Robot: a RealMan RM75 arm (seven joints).
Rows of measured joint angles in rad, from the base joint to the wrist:
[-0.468, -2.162, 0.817, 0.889, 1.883, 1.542, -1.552]
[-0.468, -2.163, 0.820, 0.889, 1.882, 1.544, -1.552]
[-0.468, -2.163, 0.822, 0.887, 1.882, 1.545, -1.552]
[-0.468, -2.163, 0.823, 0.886, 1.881, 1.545, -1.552]
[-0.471, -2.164, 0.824, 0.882, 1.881, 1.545, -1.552]
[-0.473, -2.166, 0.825, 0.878, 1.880, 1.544, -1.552]
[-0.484, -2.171, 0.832, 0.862, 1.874, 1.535, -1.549]
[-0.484, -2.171, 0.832, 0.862, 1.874, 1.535, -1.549]
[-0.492, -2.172, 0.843, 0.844, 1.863, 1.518, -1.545]
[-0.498, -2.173, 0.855, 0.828, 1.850, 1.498, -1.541]
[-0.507, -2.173, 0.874, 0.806, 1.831, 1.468, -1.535]
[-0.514, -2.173, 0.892, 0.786, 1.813, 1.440, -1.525]
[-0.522, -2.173, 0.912, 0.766, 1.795, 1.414, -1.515]
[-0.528, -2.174, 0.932, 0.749, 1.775, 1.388, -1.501]
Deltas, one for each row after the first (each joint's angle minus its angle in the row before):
[0.000, -0.001, 0.003, 0.000, -0.001, 0.002, 0.000]
[0.000, 0.000, 0.002, -0.002, 0.000, 0.001, 0.000]
[0.000, 0.000, 0.001, -0.001, -0.001, 0.000, 0.000]
[-0.003, -0.001, 0.001, -0.004, 0.000, 0.000, 0.000]
[-0.002, -0.002, 0.001, -0.004, -0.001, -0.001, 0.000]
[-0.011, -0.005, 0.007, -0.016, -0.006, -0.009, 0.003]
[0.000, 0.000, 0.000, 0.000, 0.000, 0.000, 0.000]
[-0.008, -0.001, 0.011, -0.018, -0.011, -0.017, 0.004]
[-0.006, -0.001, 0.012, -0.016, -0.013, -0.020, 0.004]
[-0.009, 0.000, 0.019, -0.022, -0.019, -0.030, 0.006]
[-0.007, 0.000, 0.018, -0.020, -0.018, -0.028, 0.010]
[-0.008, 0.000, 0.020, -0.020, -0.018, -0.026, 0.010]
[-0.006, -0.001, 0.020, -0.017, -0.020, -0.026, 0.014]

